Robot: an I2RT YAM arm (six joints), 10 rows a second.
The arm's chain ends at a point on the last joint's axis. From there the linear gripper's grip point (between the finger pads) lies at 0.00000 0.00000 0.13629 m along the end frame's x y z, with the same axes.
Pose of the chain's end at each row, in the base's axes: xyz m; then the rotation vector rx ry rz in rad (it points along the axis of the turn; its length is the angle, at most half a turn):
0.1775 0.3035 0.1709 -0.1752 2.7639 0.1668
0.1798 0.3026 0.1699 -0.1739 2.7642 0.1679
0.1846 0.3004 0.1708 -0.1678 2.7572 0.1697
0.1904 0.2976 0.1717 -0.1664 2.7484 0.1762
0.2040 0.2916 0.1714 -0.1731 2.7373 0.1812
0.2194 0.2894 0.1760 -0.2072 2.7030 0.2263
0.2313 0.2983 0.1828 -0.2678 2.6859 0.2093
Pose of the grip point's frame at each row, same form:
0.2252 0.3224 0.0446 -0.1752 2.7639 0.1668
0.2275 0.3215 0.0436 -0.1739 2.7642 0.1679
0.2332 0.3195 0.0449 -0.1678 2.7572 0.1697
0.2401 0.3174 0.0463 -0.1664 2.7484 0.1762
0.2549 0.3121 0.0466 -0.1731 2.7373 0.1812
0.2731 0.3152 0.0534 -0.2072 2.7030 0.2263
0.2862 0.3239 0.0607 -0.2678 2.6859 0.2093

